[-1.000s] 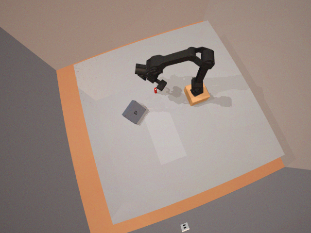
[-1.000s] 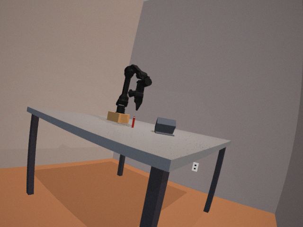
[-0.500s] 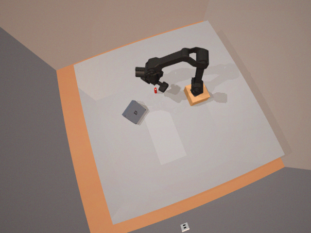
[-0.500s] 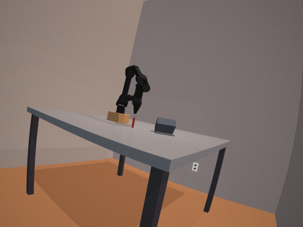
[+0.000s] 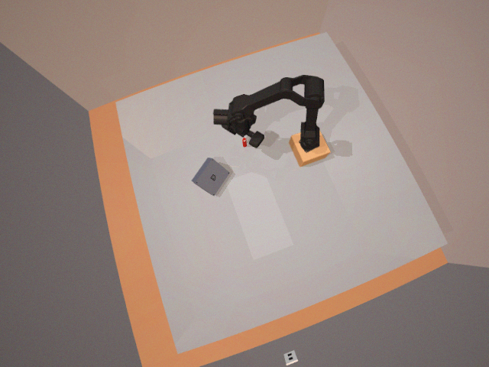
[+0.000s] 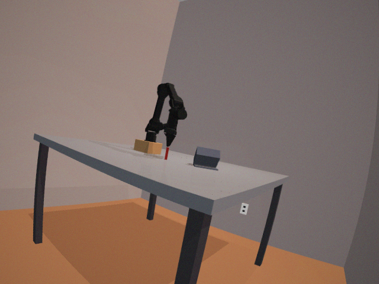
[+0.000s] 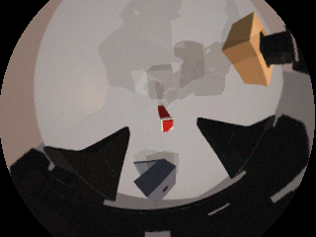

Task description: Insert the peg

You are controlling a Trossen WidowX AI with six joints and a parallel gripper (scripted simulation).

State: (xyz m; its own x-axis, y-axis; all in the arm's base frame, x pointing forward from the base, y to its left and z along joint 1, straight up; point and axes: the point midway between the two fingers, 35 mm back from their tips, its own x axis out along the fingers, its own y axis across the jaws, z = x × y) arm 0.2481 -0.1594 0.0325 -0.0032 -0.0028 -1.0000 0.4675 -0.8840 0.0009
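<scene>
Right now my gripper tip is 2 cm above the red peg. Round my gripper tip: sloped panel (21 cm ahead, 8 cm to the left, 3 cm below).
</scene>
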